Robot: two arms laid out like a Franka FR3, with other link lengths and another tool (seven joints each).
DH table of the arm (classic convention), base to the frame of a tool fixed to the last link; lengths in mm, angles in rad. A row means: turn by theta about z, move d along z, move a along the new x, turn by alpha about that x. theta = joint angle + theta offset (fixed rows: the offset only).
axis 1: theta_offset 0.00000  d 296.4  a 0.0  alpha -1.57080
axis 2: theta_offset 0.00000  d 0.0  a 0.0  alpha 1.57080
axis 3: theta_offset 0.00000  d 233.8  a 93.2  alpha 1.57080
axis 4: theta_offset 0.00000  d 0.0  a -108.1  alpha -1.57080
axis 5: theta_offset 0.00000  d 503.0  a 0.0  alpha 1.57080
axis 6: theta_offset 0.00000  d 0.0  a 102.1  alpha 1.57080
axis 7: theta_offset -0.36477  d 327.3  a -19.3  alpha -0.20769
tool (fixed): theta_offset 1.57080  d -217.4  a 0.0  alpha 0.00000
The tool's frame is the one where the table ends.
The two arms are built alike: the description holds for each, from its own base.
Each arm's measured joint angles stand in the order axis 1, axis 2, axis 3, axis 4, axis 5, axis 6, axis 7.
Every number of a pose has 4 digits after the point.
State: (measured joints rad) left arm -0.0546 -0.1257 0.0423 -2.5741 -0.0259 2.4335 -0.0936; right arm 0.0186 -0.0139 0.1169 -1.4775 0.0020 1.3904 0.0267
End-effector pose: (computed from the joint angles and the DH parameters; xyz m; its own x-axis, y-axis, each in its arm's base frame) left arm 0.5307 0.0233 0.1059 0.4424 -0.8697 0.2187 -0.8934 -0.4486 0.0234; right arm 0.6282 0.1226 0.5734 0.4605 -0.8689 0.1815 -0.8873 -0.4559 0.0690
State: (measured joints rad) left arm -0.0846 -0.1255 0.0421 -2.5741 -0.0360 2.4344 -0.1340; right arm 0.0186 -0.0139 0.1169 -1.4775 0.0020 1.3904 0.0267
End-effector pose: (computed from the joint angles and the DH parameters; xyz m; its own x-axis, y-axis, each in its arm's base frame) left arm 0.5297 0.0055 0.1058 0.4581 -0.8604 0.2235 -0.8852 -0.4645 0.0265; right arm 0.6282 0.1226 0.5734 0.4605 -0.8689 0.1815 -0.8873 -0.4559 0.0690
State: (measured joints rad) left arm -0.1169 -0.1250 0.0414 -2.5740 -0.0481 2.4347 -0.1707; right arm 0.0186 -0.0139 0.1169 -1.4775 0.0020 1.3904 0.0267
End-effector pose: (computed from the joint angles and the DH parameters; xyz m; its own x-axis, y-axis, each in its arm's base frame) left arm 0.5281 -0.0136 0.1054 0.4696 -0.8527 0.2286 -0.8790 -0.4757 0.0313; right arm 0.6282 0.1226 0.5734 0.4605 -0.8689 0.1815 -0.8873 -0.4559 0.0690
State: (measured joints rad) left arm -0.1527 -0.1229 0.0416 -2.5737 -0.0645 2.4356 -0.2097; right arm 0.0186 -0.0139 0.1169 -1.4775 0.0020 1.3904 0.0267
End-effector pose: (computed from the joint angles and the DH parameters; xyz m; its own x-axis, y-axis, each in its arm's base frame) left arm 0.5255 -0.0343 0.1043 0.4840 -0.8429 0.2350 -0.8712 -0.4894 0.0390; right arm 0.6282 0.1226 0.5734 0.4605 -0.8689 0.1815 -0.8873 -0.4559 0.0690
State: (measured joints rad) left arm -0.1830 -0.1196 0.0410 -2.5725 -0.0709 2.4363 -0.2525; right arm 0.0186 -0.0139 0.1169 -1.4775 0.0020 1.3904 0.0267
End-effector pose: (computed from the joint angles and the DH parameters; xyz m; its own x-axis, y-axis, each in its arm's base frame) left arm 0.5228 -0.0523 0.1032 0.4991 -0.8340 0.2354 -0.8627 -0.5039 0.0437; right arm 0.6282 0.1226 0.5734 0.4605 -0.8689 0.1815 -0.8873 -0.4559 0.0690
